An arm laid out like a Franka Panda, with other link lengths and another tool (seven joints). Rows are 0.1 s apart.
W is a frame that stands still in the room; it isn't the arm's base.
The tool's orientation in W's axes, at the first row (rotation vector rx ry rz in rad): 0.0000, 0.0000, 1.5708
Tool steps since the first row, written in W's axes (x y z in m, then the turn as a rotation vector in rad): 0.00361, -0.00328, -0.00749, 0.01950, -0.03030, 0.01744; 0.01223, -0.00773, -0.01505, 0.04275, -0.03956, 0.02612; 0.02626, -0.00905, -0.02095, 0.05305, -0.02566, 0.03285; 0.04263, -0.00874, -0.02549, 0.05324, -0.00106, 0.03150; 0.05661, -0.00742, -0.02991, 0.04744, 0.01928, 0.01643; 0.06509, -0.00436, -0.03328, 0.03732, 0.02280, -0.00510; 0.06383, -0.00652, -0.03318, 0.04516, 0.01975, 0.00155; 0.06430, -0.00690, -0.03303, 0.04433, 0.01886, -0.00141; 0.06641, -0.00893, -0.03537, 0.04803, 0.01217, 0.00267; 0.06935, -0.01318, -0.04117, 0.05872, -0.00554, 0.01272; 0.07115, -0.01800, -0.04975, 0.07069, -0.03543, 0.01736; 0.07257, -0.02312, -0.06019, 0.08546, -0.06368, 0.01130; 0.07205, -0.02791, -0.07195, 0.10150, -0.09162, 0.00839
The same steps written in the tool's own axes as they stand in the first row. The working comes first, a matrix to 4 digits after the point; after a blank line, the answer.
The tool's axes in the first row as the columns of a matrix, in W's axes (used below as rounded here):
0.0000, -1.0000, 0.0000
1.0000, 0.0000, 0.0000
0.0000, 0.0000, 1.0000

-0.00328, -0.00361, -0.00749, -0.03030, -0.01950, 0.01744; -0.00773, -0.01223, -0.01505, -0.03956, -0.04275, 0.02612; -0.00905, -0.02626, -0.02095, -0.02566, -0.05305, 0.03285; -0.00874, -0.04263, -0.02549, -0.00106, -0.05324, 0.03150; -0.00742, -0.05661, -0.02991, 0.01928, -0.04744, 0.01643; -0.00436, -0.06509, -0.03328, 0.02280, -0.03732, -0.00510; -0.00652, -0.06383, -0.03318, 0.01975, -0.04516, 0.00155; -0.00690, -0.06430, -0.03303, 0.01886, -0.04433, -0.00141; -0.00893, -0.06641, -0.03537, 0.01217, -0.04803, 0.00267; -0.01318, -0.06935, -0.04117, -0.00554, -0.05872, 0.01272; -0.01800, -0.07115, -0.04975, -0.03543, -0.07069, 0.01736; -0.02312, -0.07257, -0.06019, -0.06368, -0.08546, 0.01130; -0.02791, -0.07205, -0.07195, -0.09162, -0.10150, 0.00839
